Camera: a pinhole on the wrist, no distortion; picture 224 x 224 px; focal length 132.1 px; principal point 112.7 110.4 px. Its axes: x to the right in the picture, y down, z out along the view. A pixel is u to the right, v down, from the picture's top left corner.
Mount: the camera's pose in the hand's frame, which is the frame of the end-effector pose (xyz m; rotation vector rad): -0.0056 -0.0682 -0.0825 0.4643 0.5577 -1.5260
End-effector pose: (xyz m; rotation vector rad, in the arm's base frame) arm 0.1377 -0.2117 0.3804 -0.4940 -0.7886 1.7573
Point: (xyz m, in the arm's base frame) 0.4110 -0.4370 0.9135
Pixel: 157 38
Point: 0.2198 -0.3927 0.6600
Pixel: 98 25
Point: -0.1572 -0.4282 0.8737
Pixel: 26 82
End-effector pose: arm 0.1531 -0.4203 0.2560 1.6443 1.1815 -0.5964
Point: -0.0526 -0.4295 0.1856
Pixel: 167 85
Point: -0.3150 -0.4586 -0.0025
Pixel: 204 110
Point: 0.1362 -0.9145 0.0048
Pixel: 23 100
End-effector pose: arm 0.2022 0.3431 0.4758 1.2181 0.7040 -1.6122
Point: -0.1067 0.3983 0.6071
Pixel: 142 47
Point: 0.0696 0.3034 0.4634
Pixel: 55 133
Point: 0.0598 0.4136 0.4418
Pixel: 154 128
